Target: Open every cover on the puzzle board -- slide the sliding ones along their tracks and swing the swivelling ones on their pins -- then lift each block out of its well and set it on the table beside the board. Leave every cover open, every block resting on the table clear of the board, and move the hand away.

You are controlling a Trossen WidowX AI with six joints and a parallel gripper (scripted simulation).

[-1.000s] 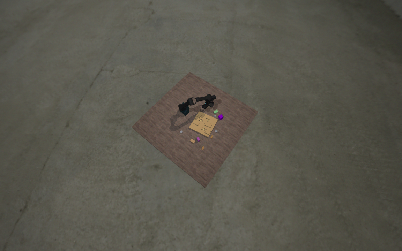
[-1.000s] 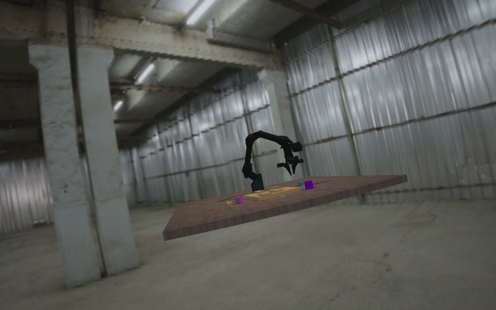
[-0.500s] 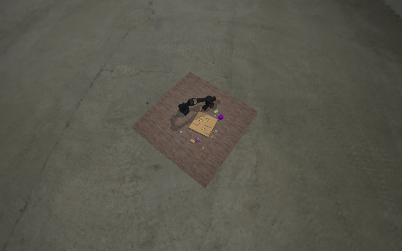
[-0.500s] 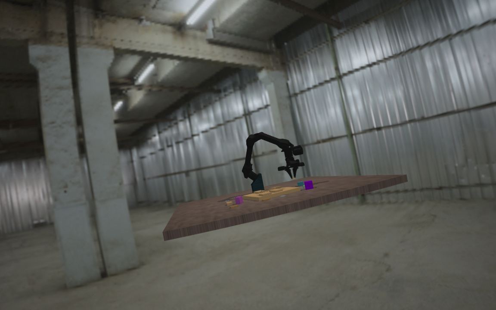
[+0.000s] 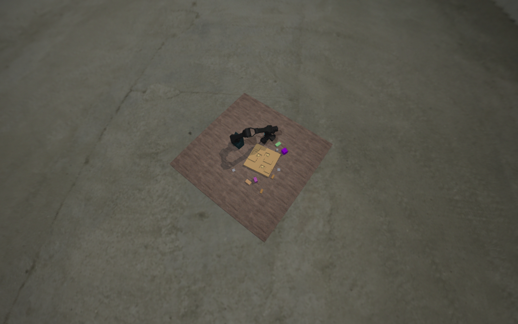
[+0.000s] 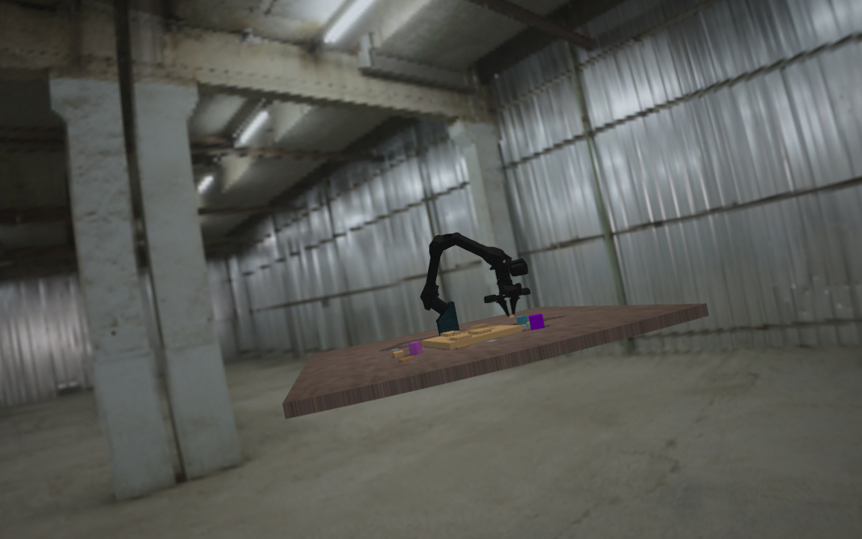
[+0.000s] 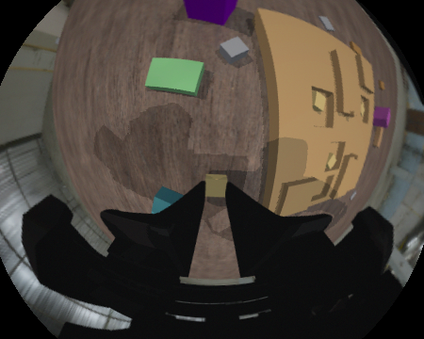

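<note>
My gripper tip is 10 cm short of the tan puzzle board, 20 cm to the left of it and 2 cm above it. The rest, counted from my gripper tip: purple cube: 22 cm ahead, 2 cm to the left, 2 cm below; then teal block: 6 cm behind, 7 cm to the left, 3 cm below; then green block: 11 cm ahead, 5 cm to the left, 4 cm below.
</note>
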